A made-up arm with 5 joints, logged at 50 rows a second.
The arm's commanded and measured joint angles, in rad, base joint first. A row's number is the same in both.
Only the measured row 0 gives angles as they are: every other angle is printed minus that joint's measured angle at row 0.
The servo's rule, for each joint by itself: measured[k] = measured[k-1] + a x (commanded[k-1-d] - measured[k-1]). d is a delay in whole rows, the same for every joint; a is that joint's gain. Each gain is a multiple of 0.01, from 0.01 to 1. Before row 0 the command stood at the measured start. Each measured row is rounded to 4 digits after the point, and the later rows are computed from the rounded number. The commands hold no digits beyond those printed.
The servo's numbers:
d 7
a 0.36 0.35 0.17 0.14 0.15
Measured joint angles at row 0: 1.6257, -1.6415, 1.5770, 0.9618, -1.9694
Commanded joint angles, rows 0 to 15: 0.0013, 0.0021, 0.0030, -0.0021, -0.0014; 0.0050, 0.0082, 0.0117, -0.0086, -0.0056; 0.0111, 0.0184, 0.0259, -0.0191, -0.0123; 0.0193, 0.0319, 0.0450, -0.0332, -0.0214; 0.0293, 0.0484, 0.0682, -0.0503, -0.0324; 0.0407, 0.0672, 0.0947, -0.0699, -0.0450; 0.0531, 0.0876, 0.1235, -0.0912, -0.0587; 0.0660, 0.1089, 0.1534, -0.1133, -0.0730; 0.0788, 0.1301, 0.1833, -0.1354, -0.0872; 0.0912, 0.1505, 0.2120, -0.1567, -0.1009; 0.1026, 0.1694, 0.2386, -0.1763, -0.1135; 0.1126, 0.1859, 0.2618, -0.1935, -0.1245; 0.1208, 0.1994, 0.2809, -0.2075, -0.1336; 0.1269, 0.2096, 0.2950, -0.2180, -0.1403; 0.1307, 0.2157, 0.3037, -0.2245, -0.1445; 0.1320, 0.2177, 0.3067, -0.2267, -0.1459
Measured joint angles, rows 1 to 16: 0.0000, 0.0000, 0.0000, 0.0000, 0.0000; 0.0000, 0.0000, 0.0000, 0.0000, 0.0000; 0.0000, 0.0000, 0.0000, 0.0000, 0.0000; 0.0000, 0.0000, 0.0000, 0.0000, 0.0000; 0.0000, 0.0000, 0.0000, 0.0000, 0.0000; 0.0000, 0.0000, 0.0000, 0.0000, 0.0000; 0.0000, 0.0000, 0.0000, 0.0000, 0.0000; 0.0005, 0.0007, 0.0005, -0.0003, -0.0002; 0.0021, 0.0033, 0.0024, -0.0015, -0.0010; 0.0053, 0.0086, 0.0064, -0.0040, -0.0027; 0.0103, 0.0168, 0.0130, -0.0081, -0.0055; 0.0171, 0.0279, 0.0224, -0.0140, -0.0095; 0.0256, 0.0417, 0.0347, -0.0218, -0.0148; 0.0355, 0.0578, 0.0498, -0.0315, -0.0214; 0.0465, 0.0757, 0.0674, -0.0430, -0.0291; 0.0581, 0.0947, 0.0871, -0.0559, -0.0378
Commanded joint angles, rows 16 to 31: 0.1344, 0.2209, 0.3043, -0.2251, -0.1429; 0.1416, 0.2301, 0.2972, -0.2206, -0.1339; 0.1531, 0.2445, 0.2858, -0.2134, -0.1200; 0.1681, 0.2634, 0.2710, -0.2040, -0.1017; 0.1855, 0.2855, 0.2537, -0.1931, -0.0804; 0.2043, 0.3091, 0.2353, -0.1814, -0.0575; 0.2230, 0.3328, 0.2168, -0.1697, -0.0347; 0.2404, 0.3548, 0.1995, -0.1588, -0.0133; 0.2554, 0.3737, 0.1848, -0.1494, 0.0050; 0.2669, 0.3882, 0.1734, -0.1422, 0.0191; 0.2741, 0.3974, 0.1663, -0.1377, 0.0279; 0.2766, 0.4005, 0.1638, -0.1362, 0.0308; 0.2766, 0.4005, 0.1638, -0.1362, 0.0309; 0.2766, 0.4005, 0.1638, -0.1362, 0.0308; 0.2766, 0.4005, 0.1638, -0.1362, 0.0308; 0.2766, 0.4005, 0.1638, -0.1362, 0.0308
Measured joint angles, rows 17 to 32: 0.0700, 0.1142, 0.1083, -0.0700, -0.0473; 0.0817, 0.1335, 0.1305, -0.0849, -0.0572; 0.0928, 0.1518, 0.1528, -0.1001, -0.0673; 0.1029, 0.1685, 0.1746, -0.1151, -0.0772; 0.1115, 0.1829, 0.1951, -0.1295, -0.0867; 0.1184, 0.1944, 0.2136, -0.1428, -0.0954; 0.1233, 0.2026, 0.2294, -0.1545, -0.1030; 0.1273, 0.2090, 0.2421, -0.1644, -0.1090; 0.1324, 0.2164, 0.2515, -0.1723, -0.1127; 0.1399, 0.2262, 0.2573, -0.1781, -0.1138; 0.1501, 0.2392, 0.2596, -0.1817, -0.1120; 0.1628, 0.2554, 0.2586, -0.1833, -0.1073; 0.1777, 0.2742, 0.2546, -0.1830, -0.0998; 0.1940, 0.2947, 0.2482, -0.1811, -0.0900; 0.2107, 0.3157, 0.2399, -0.1780, -0.0785; 0.2268, 0.3360, 0.2305, -0.1740, -0.0660
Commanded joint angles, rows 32 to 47: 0.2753, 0.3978, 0.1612, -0.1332, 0.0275; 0.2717, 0.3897, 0.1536, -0.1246, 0.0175; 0.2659, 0.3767, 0.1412, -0.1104, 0.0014; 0.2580, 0.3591, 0.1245, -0.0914, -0.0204; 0.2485, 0.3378, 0.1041, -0.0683, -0.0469; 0.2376, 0.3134, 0.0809, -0.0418, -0.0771; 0.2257, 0.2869, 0.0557, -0.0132, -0.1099; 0.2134, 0.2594, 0.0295, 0.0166, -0.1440; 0.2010, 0.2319, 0.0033, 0.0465, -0.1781; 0.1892, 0.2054, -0.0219, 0.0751, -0.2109; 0.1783, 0.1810, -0.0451, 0.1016, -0.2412; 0.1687, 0.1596, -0.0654, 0.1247, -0.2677; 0.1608, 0.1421, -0.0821, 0.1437, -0.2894; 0.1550, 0.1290, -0.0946, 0.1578, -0.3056; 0.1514, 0.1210, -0.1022, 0.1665, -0.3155; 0.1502, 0.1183, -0.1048, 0.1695, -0.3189
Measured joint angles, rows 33 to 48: 0.2412, 0.3543, 0.2208, -0.1695, -0.0532; 0.2530, 0.3694, 0.2115, -0.1650, -0.0410; 0.2615, 0.3803, 0.2034, -0.1610, -0.0302; 0.2669, 0.3874, 0.1967, -0.1575, -0.0210; 0.2704, 0.3920, 0.1911, -0.1545, -0.0132; 0.2726, 0.3950, 0.1865, -0.1519, -0.0066; 0.2740, 0.3969, 0.1826, -0.1497, -0.0010; 0.2745, 0.3972, 0.1790, -0.1474, 0.0033; 0.2735, 0.3946, 0.1747, -0.1442, 0.0054; 0.2708, 0.3883, 0.1690, -0.1395, 0.0048; 0.2662, 0.3781, 0.1614, -0.1328, 0.0010; 0.2598, 0.3640, 0.1517, -0.1238, -0.0062; 0.2518, 0.3463, 0.1397, -0.1123, -0.0168; 0.2424, 0.3255, 0.1254, -0.0984, -0.0308; 0.2320, 0.3024, 0.1091, -0.0823, -0.0478; 0.2208, 0.2777, 0.0911, -0.0643, -0.0673
